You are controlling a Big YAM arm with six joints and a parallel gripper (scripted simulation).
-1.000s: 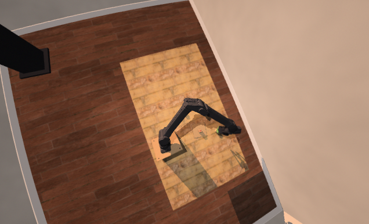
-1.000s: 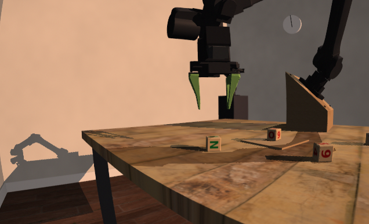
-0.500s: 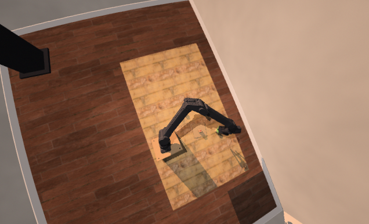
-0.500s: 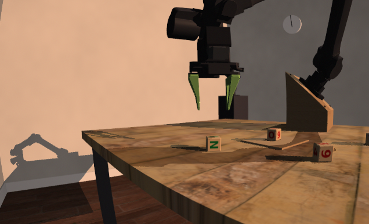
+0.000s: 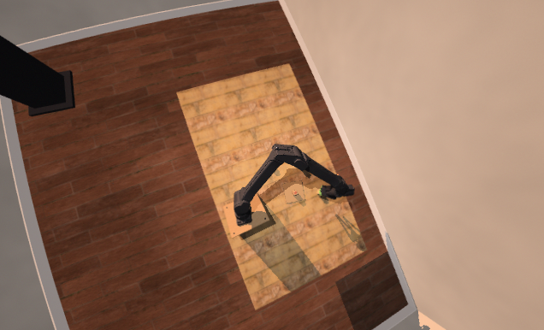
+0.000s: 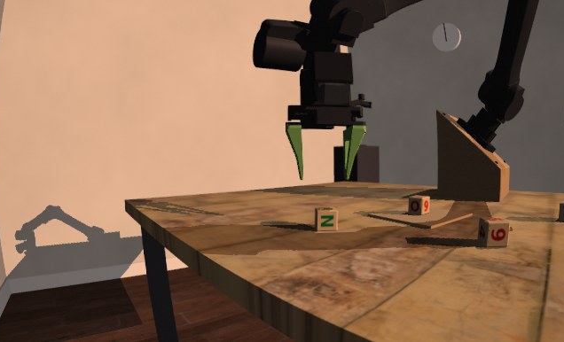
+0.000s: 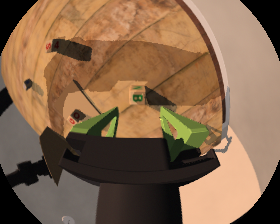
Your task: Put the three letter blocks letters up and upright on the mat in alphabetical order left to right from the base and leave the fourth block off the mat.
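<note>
My hand is 70 mm above the block. Also, from my hand: thin brown mat (180 mm behind, 50 mm to the left, 80 mm below).
</note>
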